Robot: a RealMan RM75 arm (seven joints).
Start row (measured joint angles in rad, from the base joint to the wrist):
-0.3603 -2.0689 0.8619 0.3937 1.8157 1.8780 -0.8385
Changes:
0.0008 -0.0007 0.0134 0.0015 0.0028 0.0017 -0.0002
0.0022 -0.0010 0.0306 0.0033 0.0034 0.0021 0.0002
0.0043 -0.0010 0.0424 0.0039 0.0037 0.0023 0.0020
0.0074 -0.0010 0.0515 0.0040 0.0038 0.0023 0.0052
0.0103 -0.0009 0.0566 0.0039 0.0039 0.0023 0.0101
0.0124 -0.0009 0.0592 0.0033 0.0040 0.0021 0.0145
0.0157 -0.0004 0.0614 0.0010 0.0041 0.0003 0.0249
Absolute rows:
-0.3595 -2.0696 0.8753 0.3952 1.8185 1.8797 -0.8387
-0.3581 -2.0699 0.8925 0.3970 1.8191 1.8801 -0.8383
-0.3560 -2.0699 0.9043 0.3976 1.8194 1.8803 -0.8365
-0.3529 -2.0699 0.9134 0.3977 1.8195 1.8803 -0.8333
-0.3500 -2.0698 0.9185 0.3976 1.8196 1.8803 -0.8284
-0.3479 -2.0698 0.9211 0.3970 1.8197 1.8801 -0.8240
-0.3446 -2.0693 0.9233 0.3947 1.8198 1.8783 -0.8136

